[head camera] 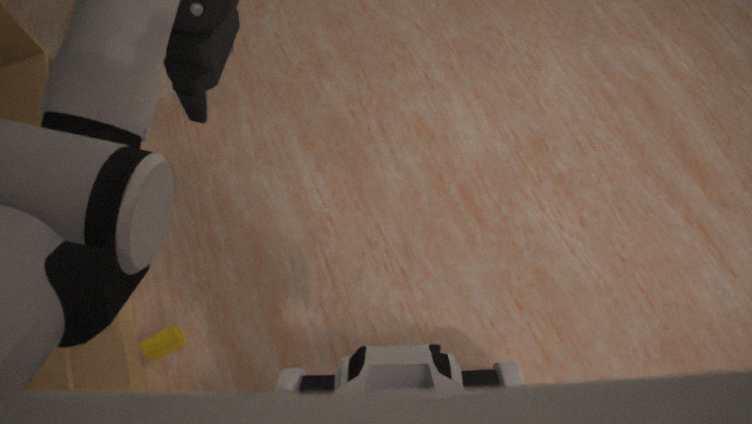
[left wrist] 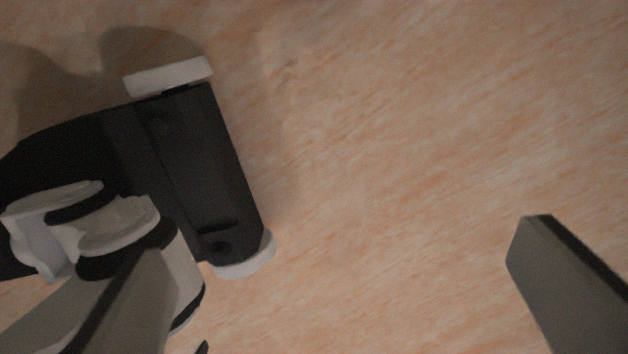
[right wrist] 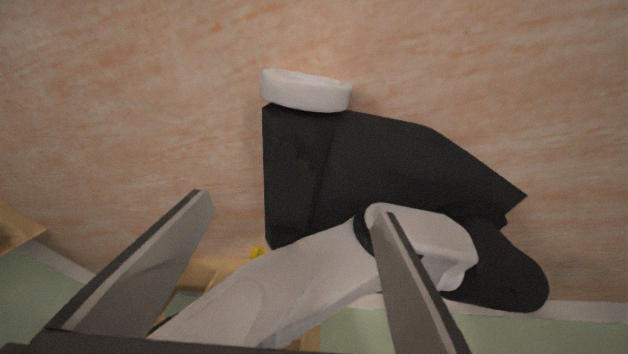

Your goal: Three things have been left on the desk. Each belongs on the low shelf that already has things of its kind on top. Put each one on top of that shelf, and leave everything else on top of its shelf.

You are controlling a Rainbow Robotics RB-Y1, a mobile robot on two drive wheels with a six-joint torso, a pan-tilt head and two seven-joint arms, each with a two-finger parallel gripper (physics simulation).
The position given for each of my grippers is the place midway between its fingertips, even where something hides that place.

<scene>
In view: my left gripper (head camera: 211, 83), my right gripper (right wrist: 295, 211) and a yellow block (head camera: 167, 340).
My left gripper also shows in the left wrist view (left wrist: 338, 254).
</scene>
